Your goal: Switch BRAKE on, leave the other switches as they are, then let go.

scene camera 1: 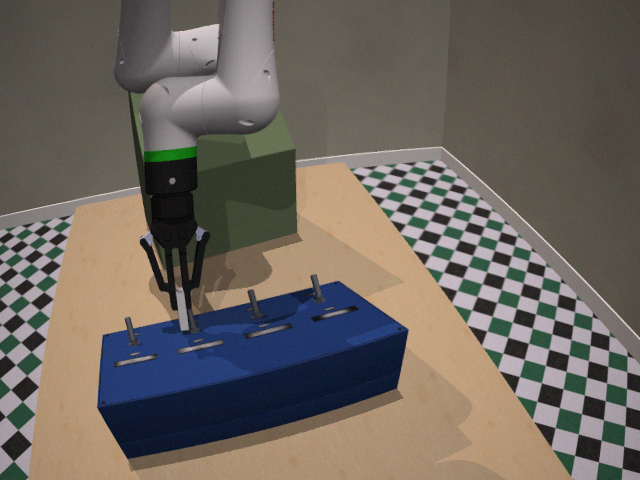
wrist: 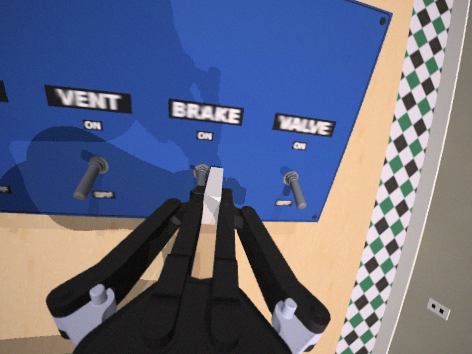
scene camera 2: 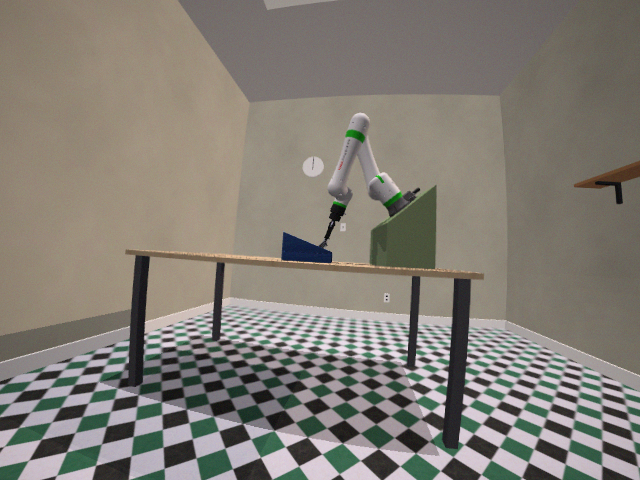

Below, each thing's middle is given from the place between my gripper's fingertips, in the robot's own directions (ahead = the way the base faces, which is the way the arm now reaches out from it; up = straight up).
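There's a blue sloped switch panel (scene camera 1: 236,372) here, and it's 20 mm below my hand, 80 mm ahead of it and 70 mm to the left of it.
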